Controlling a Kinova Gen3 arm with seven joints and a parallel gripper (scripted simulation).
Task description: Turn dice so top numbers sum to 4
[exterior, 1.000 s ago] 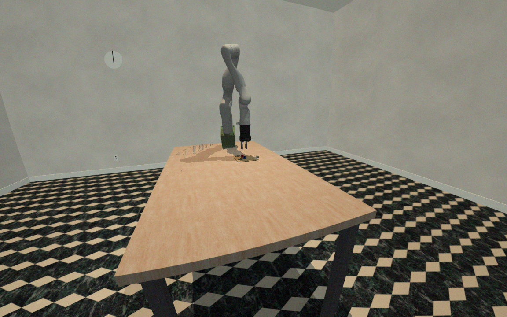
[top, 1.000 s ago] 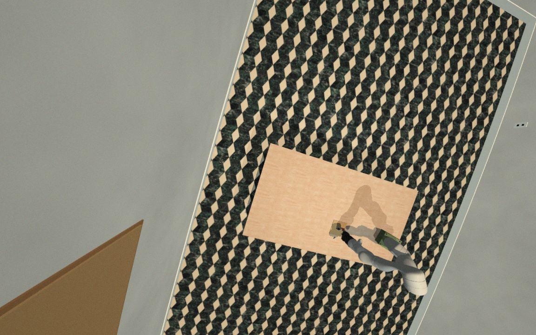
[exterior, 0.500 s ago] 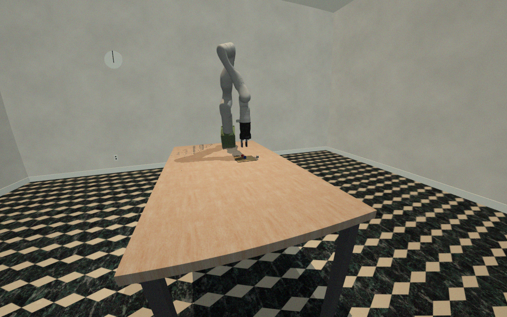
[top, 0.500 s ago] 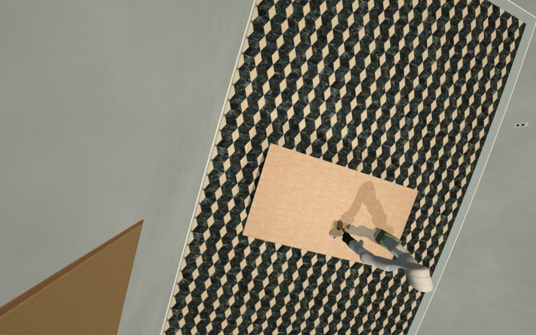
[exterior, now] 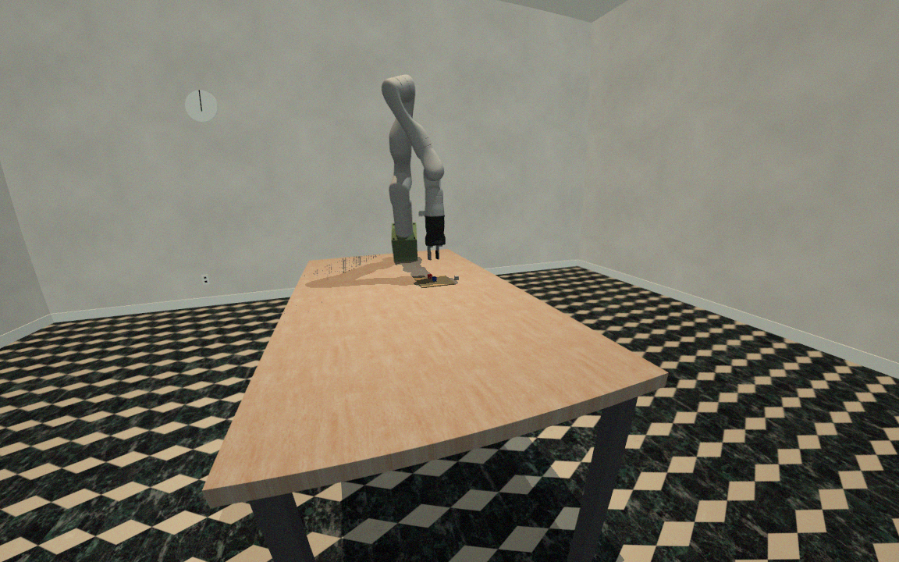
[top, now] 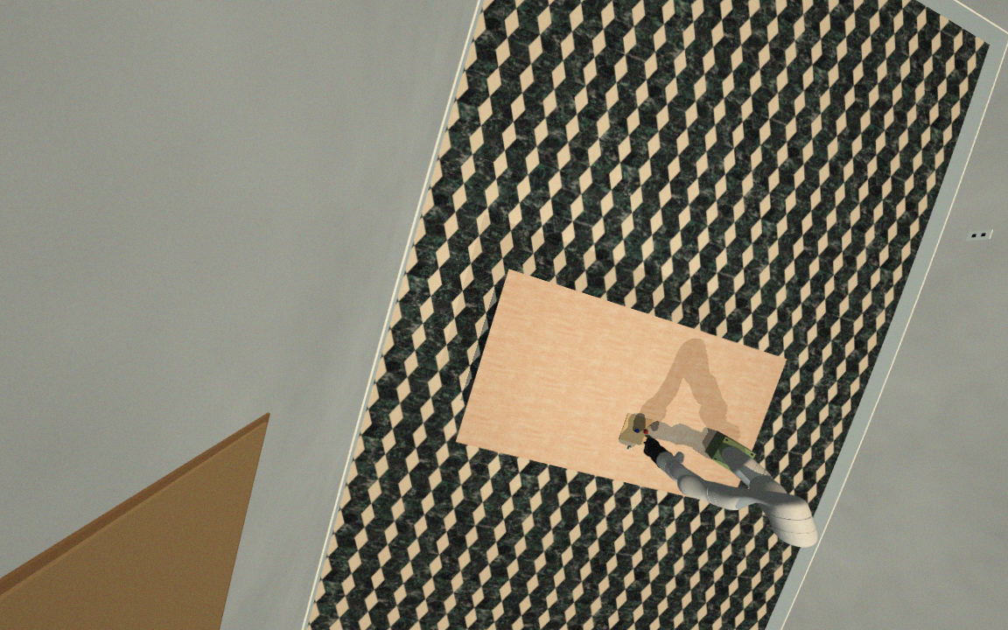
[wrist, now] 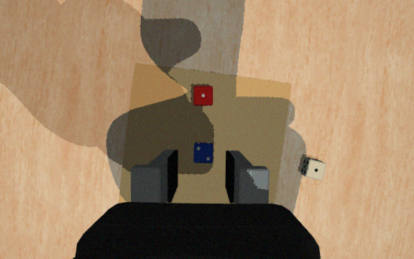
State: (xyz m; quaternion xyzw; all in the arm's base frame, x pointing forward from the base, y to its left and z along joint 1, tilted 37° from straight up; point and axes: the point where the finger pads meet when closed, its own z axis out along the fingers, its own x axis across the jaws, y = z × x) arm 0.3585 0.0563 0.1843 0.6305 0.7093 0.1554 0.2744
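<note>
Now: hand 110 mm above the white die, 100 mm to the right of it and 10 mm short of it. Round my hand: tan mat 110 mm below; then blue die 100 mm below; then red die 100 mm below, 50 mm behind.
</note>
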